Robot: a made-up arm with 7 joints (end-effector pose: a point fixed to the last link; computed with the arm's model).
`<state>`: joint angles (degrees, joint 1 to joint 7).
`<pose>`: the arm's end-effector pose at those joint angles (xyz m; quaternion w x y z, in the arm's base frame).
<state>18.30 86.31 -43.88 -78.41 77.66 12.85 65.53</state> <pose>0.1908 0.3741 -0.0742 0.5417 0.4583 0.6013 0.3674</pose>
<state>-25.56 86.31 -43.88 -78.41 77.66 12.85 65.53</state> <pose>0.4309 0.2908 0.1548 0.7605 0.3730 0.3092 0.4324</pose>
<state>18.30 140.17 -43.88 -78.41 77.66 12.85 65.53</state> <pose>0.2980 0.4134 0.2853 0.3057 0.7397 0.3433 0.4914</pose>
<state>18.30 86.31 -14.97 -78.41 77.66 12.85 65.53</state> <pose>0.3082 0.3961 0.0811 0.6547 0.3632 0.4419 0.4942</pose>
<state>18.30 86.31 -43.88 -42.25 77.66 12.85 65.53</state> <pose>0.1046 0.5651 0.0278 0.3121 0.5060 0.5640 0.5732</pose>
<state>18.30 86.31 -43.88 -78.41 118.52 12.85 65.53</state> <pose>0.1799 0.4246 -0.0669 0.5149 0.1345 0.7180 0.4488</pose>
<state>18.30 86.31 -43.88 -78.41 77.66 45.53 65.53</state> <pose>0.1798 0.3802 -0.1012 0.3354 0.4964 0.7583 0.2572</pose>
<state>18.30 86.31 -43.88 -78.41 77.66 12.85 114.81</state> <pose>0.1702 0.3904 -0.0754 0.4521 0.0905 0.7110 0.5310</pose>
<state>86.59 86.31 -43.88 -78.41 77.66 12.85 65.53</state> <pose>-0.3145 0.3416 0.0153 0.0606 0.4576 0.8714 0.1663</pose>
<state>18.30 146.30 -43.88 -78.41 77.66 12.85 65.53</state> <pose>0.3120 0.3954 0.3235 0.2735 0.7624 0.3079 0.4991</pose>
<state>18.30 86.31 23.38 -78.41 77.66 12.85 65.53</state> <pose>0.3241 0.4099 0.3381 0.7398 0.2027 0.1892 0.6130</pose>
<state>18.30 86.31 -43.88 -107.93 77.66 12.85 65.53</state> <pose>0.2151 0.1845 -0.0658 0.6904 0.3854 0.5878 0.1714</pose>
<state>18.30 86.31 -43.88 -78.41 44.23 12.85 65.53</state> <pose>0.1753 0.3379 -0.0914 0.5128 0.6820 0.4487 0.2657</pose>
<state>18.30 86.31 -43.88 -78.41 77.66 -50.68 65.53</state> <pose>0.1659 0.3618 -0.0258 0.8057 0.2837 0.1721 0.4907</pose>
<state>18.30 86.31 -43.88 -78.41 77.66 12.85 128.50</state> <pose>0.1630 0.3914 -0.0770 0.4114 -0.0177 0.7188 0.5601</pose>
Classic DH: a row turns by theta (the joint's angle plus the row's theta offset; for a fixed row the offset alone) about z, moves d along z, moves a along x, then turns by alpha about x. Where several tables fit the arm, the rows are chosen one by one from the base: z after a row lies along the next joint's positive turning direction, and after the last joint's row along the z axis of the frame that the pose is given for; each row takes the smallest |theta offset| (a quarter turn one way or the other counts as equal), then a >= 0, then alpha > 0; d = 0 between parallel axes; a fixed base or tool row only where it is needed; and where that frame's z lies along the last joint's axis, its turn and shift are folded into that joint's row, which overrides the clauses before.
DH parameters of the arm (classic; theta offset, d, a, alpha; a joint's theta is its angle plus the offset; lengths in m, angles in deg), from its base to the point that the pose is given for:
base (fixed): 0 0.2367 0.0083 -70
joint 1: 90 -0.0111 0.0134 90
joint 2: 70 -0.0172 0.0264 -90
joint 3: -90 -0.2702 0.0247 -90
joint 4: 0 -0.0076 -0.0487 90
joint 5: 0 -0.3467 0.0289 -90
joint 6: 0 -0.0261 0.0221 90
joint 7: 17.27 -0.0074 0.0178 111.07
tool (fixed): -33.77 0.0278 0 0

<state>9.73 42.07 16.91 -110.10 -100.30 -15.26 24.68</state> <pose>0.3435 0.2192 0.0233 0.2104 -0.8135 0.5235 -0.1409</pose>
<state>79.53 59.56 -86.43 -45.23 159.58 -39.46 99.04</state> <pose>-0.5463 0.2669 0.2146 0.1705 -0.1708 -0.4771 -0.8451</pose>
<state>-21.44 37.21 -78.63 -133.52 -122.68 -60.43 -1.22</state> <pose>0.1074 -0.1757 -0.0631 0.2919 0.1790 0.9395 0.0100</pose>
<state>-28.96 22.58 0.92 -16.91 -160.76 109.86 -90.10</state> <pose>0.3431 0.2588 -0.2390 0.8116 -0.1837 -0.3595 0.4223</pose>
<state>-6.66 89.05 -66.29 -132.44 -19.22 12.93 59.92</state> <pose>0.0948 -0.0088 -0.0293 0.6392 0.7175 -0.2616 -0.0911</pose>
